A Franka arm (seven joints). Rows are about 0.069 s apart.
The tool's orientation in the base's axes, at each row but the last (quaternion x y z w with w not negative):
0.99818, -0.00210, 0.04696, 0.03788
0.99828, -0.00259, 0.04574, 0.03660
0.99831, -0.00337, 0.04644, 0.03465
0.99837, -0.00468, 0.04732, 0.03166
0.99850, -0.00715, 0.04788, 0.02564
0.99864, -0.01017, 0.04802, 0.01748
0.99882, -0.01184, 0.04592, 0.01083
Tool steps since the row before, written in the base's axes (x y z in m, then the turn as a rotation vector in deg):
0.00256, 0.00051, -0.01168, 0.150, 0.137, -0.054
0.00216, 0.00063, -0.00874, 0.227, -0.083, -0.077
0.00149, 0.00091, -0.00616, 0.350, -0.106, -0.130
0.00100, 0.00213, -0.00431, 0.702, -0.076, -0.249
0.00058, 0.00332, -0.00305, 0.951, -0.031, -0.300
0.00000, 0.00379, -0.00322, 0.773, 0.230, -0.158
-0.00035, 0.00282, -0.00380, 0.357, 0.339, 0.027
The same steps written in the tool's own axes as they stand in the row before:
0.00145, -0.00141, 0.01180, 0.144, -0.142, 0.057
0.00135, -0.00128, 0.00883, 0.219, 0.075, 0.103
0.00091, -0.00135, 0.00619, 0.337, 0.093, 0.169
0.00057, -0.00241, 0.00424, 0.676, 0.052, 0.318
0.00025, -0.00348, 0.00291, 0.918, 0.000, 0.390
-0.00038, -0.00390, 0.00307, 0.750, -0.252, 0.223
-0.00076, -0.00289, 0.00369, 0.350, -0.347, -0.002

